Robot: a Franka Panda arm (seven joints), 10 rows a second.
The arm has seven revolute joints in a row. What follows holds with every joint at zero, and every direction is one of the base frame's.
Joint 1 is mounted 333 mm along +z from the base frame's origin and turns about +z.
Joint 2 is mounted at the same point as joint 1 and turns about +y.
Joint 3 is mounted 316 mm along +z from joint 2 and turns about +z.
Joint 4 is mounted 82.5 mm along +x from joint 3 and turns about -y.
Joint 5 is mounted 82.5 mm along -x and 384 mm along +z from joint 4 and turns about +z.
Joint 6 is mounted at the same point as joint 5 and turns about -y.
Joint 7 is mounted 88 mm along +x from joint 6 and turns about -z.
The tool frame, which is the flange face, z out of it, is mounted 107 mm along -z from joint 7; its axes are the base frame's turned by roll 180, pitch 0 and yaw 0 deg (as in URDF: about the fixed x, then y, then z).
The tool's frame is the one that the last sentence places.
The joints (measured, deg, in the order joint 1, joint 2, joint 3, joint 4, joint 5, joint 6, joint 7), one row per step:
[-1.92, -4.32, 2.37, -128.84, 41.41, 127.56, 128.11]
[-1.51, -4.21, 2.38, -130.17, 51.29, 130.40, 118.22]
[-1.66, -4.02, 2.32, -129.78, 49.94, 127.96, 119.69]
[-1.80, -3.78, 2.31, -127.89, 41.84, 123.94, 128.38]
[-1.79, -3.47, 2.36, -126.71, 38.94, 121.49, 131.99]
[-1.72, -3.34, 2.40, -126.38, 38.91, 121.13, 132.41]
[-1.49, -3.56, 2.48, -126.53, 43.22, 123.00, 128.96]
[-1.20, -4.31, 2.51, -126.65, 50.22, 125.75, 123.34]
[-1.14, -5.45, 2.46, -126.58, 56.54, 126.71, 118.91]
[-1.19, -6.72, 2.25, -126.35, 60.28, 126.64, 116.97]
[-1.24, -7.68, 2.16, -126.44, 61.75, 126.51, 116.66]
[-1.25, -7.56, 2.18, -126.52, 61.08, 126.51, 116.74]
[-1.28, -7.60, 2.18, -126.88, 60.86, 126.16, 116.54]
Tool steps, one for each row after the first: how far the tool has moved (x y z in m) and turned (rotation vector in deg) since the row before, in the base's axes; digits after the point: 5 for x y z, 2 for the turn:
[0.00000, 0.00225, -0.00588, 4.92, -6.02, 1.00]
[-0.00139, 0.00213, -0.00129, 0.32, 2.24, 0.97]
[0.00078, 0.00196, 0.00608, -3.65, 6.16, -0.11]
[0.00073, 0.00257, 0.00288, -1.21, 2.95, -0.03]
[0.00090, 0.00151, 0.00106, 0.13, 0.31, -0.04]
[0.00302, 0.00257, 0.00454, 2.64, -3.36, -0.21]
[0.00393, 0.00168, 0.01146, 3.94, -5.82, -0.73]
[0.00101, 0.00067, 0.01448, 3.92, -4.56, -0.77]
[-0.00075, -0.00105, 0.01517, 2.70, -2.74, -0.80]
[-0.00215, -0.00058, 0.00862, 1.23, -1.01, -0.56]
[-0.00016, -0.00011, -0.00208, -0.56, 0.25, 0.28]
[-0.00173, 0.00034, -0.00303, -0.12, 0.35, 0.47]

